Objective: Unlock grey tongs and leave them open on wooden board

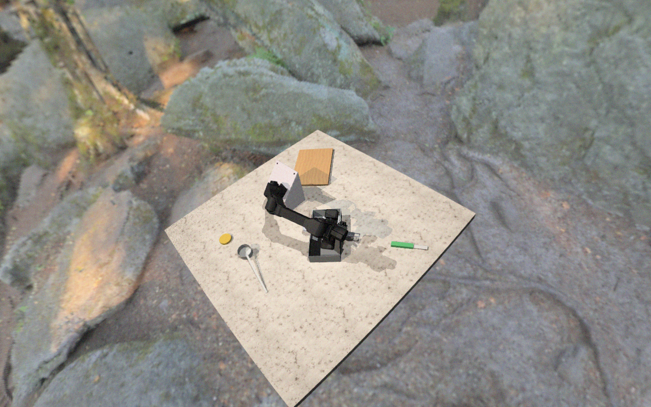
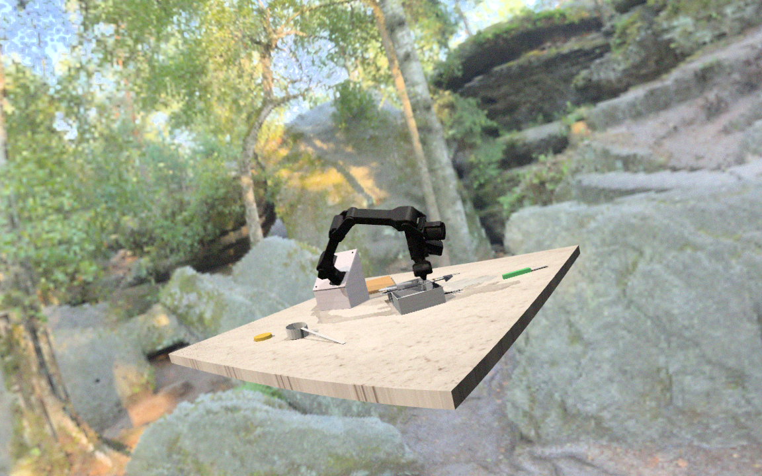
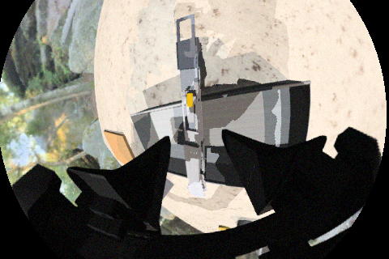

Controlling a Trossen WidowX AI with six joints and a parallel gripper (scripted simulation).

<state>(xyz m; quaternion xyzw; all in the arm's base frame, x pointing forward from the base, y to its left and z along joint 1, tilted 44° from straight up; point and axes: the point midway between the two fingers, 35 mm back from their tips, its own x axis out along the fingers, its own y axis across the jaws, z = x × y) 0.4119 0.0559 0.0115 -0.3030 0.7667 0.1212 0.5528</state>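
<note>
My gripper tip is 30 mm to the right of the small yellow part, 30 mm above it and 10 mm short of it. The rest, counted from my gripper tip: yellow disc 450 mm to the right, 440 mm behind, 80 mm below; then green-handled tool 290 mm ahead, 260 mm to the left, 80 mm below; then roasting tin 60 mm below, 50 mm behind, 10 mm to the right.
</note>
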